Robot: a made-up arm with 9 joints. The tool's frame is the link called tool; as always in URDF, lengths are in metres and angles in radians.
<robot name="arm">
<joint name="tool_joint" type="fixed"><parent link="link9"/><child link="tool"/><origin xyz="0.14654 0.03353 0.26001" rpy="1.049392 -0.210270 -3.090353"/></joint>
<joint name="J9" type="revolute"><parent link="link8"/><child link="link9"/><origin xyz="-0.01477 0.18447 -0.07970" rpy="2.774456 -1.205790 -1.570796"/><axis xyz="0 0 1"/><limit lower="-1.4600" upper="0.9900" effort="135" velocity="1.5"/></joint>
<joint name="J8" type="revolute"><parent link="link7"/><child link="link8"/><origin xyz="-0.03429 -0.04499 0.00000" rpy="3.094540 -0.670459 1.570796"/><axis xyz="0 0 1"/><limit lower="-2.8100" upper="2.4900" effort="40" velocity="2.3"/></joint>
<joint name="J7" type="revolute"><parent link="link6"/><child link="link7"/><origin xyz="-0.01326 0.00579 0.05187" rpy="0.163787 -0.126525 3.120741"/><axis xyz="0 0 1"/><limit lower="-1.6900" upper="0.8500" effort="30" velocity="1.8"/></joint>
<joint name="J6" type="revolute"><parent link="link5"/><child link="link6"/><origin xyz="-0.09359 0.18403 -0.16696" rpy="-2.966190 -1.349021 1.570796"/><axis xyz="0 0 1"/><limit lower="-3.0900" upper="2.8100" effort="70" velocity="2.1"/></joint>
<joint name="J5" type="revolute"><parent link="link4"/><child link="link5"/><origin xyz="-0.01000 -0.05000 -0.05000" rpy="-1.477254 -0.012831 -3.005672"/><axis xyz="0 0 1"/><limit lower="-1.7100" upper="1.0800" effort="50" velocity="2.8"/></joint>
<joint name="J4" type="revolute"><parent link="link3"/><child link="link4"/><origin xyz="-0.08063 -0.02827 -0.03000" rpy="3.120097 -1.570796 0.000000"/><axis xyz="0 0 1"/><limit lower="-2.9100" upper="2.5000" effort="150" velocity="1.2"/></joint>
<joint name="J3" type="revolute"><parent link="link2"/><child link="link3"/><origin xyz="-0.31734 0.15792 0.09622" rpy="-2.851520 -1.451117 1.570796"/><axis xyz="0 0 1"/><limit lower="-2.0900" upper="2.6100" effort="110" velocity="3"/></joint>
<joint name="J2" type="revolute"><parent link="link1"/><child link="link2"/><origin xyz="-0.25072 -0.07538 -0.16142" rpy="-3.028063 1.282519 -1.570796"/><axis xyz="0 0 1"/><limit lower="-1.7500" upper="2.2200" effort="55" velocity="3.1"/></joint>
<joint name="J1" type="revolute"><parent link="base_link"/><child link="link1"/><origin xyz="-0.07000 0.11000 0.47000" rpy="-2.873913 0.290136 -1.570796"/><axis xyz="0 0 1"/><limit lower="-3.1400" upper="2.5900" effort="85" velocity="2.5"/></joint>
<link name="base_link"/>
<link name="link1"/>
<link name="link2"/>
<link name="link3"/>
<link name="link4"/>
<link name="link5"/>
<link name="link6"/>
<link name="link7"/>
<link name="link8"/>
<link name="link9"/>
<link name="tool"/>
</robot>
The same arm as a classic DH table. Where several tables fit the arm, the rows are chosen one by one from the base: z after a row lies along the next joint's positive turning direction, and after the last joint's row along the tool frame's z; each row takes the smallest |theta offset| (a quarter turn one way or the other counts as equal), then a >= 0, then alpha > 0; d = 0 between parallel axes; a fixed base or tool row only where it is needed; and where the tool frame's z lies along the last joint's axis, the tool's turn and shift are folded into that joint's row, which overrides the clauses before.
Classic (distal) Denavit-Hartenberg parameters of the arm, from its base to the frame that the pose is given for. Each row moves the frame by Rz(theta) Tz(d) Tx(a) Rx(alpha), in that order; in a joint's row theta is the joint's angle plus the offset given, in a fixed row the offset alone. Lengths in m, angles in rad.
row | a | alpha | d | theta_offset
base (fixed) | -0.1267 | -2.7494 | 0.5449 | -0.7643
J1 | -0.2401 | -1.8572 | -0.1112 | 0.7275
J2 | 0.2584 | 1.6854 | 0.0153 | -1.3123
J3 | 0.03 | -1.5708 | 0.2142 | 0.0129
J4 | -0.0167 | 1.4773 | -0.1345 | -1.4337
J5 | 0.0592 | 1.7891 | -0.0747 | 0.1668
J6 | -0.014 | -0.2066 | 0.2723 | 0.9372
J7 | 0.0308 | 2.4697 | -0.0779 | 0.5869
J8 | -0.0839 | 1.9105 | -0.2142 | 1.121
J9 | 0.1439 | -1.062 | 0.0608 | 1.3664
tool (fixed) | 0 | 0 | 0.0497 | -2.9003
Joint limits (rad, base to tool): -3.14..2.59 -1.75..2.22 -2.09..2.61 -2.91..2.5 -1.71..1.08 -3.09..2.81 -1.69..0.85 -2.81..2.49 -1.46..0.99

